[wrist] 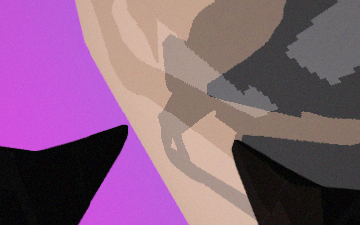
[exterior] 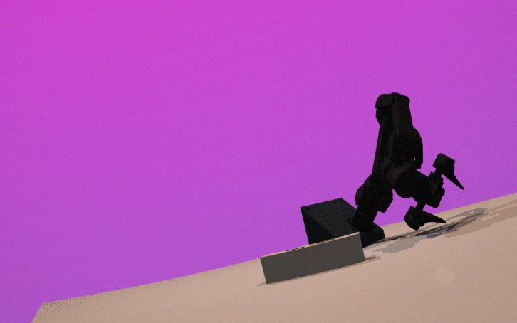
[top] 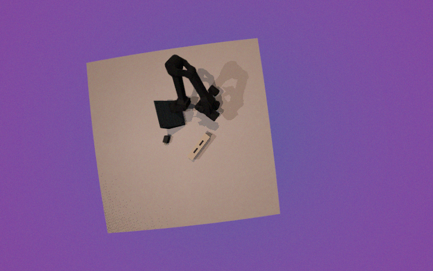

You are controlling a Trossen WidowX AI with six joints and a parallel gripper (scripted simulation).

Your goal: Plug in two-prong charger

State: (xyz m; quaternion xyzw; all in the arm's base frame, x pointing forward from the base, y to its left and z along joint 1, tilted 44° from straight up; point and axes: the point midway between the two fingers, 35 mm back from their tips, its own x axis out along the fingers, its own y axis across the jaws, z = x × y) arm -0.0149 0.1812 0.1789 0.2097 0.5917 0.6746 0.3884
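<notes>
Right now my gripper tip is 40 cm to the left of the two-prong charger, 23 cm short of it and 2 cm above it.
</notes>
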